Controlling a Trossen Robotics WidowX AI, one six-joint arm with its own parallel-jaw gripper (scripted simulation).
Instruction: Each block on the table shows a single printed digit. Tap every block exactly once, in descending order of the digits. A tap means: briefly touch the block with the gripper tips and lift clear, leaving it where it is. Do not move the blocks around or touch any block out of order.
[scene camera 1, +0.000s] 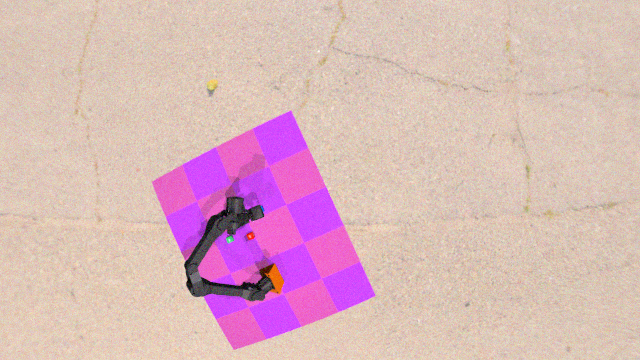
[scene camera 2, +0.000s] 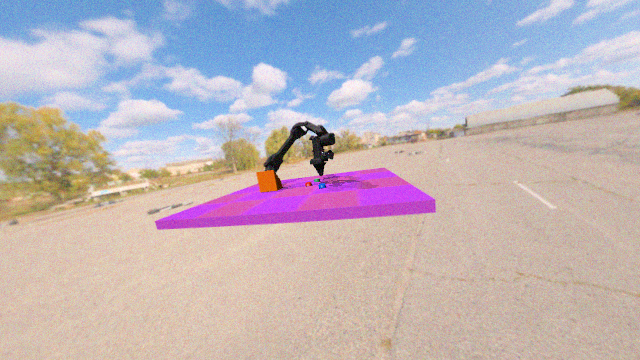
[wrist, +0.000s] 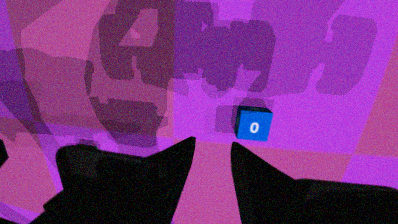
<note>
In view: my gripper (wrist: 213, 144) and a blue block (wrist: 252, 123).
</note>
